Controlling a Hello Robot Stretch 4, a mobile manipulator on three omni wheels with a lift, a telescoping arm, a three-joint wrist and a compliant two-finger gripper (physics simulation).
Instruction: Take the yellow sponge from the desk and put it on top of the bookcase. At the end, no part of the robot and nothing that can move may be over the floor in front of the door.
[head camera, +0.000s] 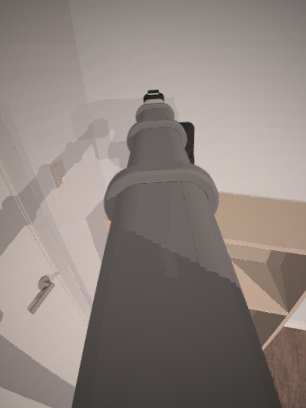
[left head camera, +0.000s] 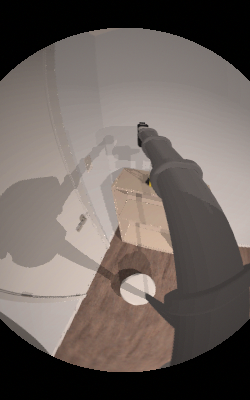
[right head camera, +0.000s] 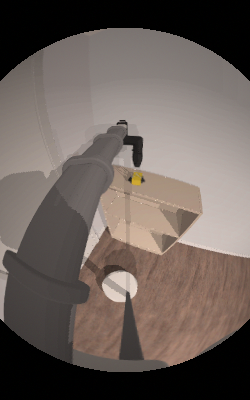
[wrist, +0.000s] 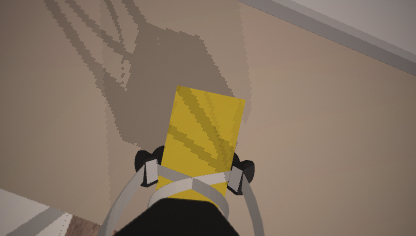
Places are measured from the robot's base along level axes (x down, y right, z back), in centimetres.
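Pixels of known places: gripper, fingertip midpoint: (right head camera: 135, 182) (wrist: 195, 161); robot's base, link origin: (left head camera: 136, 288) (right head camera: 120, 285).
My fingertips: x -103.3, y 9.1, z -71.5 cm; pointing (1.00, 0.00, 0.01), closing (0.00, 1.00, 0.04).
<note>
For each thing: its top centre in the pictures, then the offset to it from my fingertips. "spot": a spot on its surface instead. Level surfaces: height alone.
- yellow sponge, top centre: (wrist: 200, 147) (right head camera: 136, 175) dx -4.4, dy +0.4, dz -2.3 cm
- door's handle, surface spot: (head camera: 41, 295) (left head camera: 81, 223) spot: dx +12.7, dy -52.0, dz +25.5 cm
- wooden floor, surface height: dx +106.1 cm
The yellow sponge (right head camera: 137, 178) (wrist: 205, 127) is held between the two black fingertips of my gripper (right head camera: 136, 179) (wrist: 195, 161), which is shut on it. In the left head camera view a small part of the sponge (left head camera: 150, 183) shows beside the arm. The bookcase (head camera: 270, 220) (left head camera: 145, 210) (right head camera: 175, 192) (wrist: 320, 150) is light wood with open compartments. The sponge and gripper are over its top board; the wrist view shows the board beneath them, with the gripper's shadow on it. The gap between sponge and board is hard to tell. The desk does not show.
The door's handle (head camera: 41, 295) (left head camera: 81, 222) shows at the left of the bookcase. A white round object (left head camera: 138, 289) (right head camera: 119, 286) stands on the wooden floor (left head camera: 100, 330) (right head camera: 190, 300) in front of the bookcase. A wall (head camera: 240, 100) rises behind the bookcase. The long grey arm (head camera: 165, 300) (left head camera: 200, 240) (right head camera: 55, 225) is extended.
</note>
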